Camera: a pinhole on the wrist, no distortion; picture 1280 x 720 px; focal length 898.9 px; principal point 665.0 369.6 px. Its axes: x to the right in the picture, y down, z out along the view. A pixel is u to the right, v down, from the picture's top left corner.
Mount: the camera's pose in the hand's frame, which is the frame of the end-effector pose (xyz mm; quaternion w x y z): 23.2 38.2 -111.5 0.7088 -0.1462 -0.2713 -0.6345
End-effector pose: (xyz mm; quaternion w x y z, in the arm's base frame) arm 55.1 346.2 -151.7 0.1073 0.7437 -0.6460 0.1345
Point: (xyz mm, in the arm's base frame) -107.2 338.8 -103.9
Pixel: 154 416
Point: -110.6 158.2 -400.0
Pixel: 892 648
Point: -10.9 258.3 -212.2
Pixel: 1073 690
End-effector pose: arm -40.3 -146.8 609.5 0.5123 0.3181 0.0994 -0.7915
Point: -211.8 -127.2 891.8
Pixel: outside the picture
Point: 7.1 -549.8 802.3
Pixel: outside the picture
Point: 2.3 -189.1 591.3
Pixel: 1125 611
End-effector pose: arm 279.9 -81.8 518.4 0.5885 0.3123 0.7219 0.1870
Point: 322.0 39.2 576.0
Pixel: 625 620
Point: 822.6 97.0 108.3
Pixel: outside the picture
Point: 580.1 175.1 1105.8
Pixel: 98 83
